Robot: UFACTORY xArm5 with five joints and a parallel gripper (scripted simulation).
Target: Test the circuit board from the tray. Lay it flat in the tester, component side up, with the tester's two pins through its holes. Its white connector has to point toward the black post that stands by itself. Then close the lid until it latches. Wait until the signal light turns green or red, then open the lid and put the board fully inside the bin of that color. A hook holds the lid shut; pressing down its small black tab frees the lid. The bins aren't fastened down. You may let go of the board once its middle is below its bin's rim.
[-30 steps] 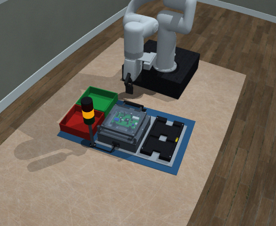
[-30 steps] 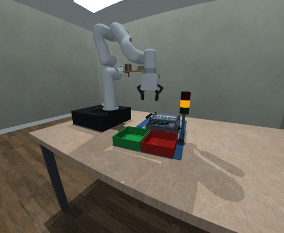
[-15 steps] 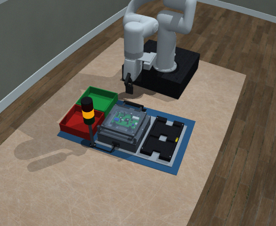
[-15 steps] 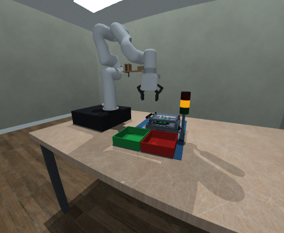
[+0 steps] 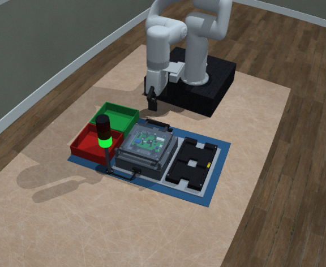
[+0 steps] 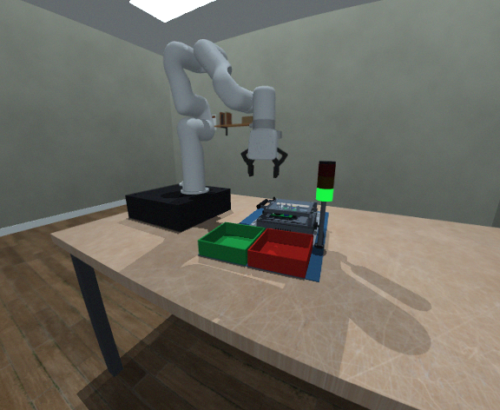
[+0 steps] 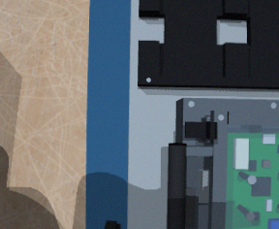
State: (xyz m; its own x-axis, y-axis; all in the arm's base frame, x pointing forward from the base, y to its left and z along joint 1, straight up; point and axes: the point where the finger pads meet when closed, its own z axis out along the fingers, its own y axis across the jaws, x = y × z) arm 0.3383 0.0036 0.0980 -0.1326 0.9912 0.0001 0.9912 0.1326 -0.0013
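Right now the black latch is 10 mm ahead of my hand, 60 mm to the left of it and 110 mm below it. Round my hand: lid: 90 mm ahead, 10 mm to the left, 110 mm below; then green circuit board: 80 mm ahead, 10 mm to the left, 130 mm below; then green bin: 10 mm ahead, 200 mm to the right, 190 mm below.
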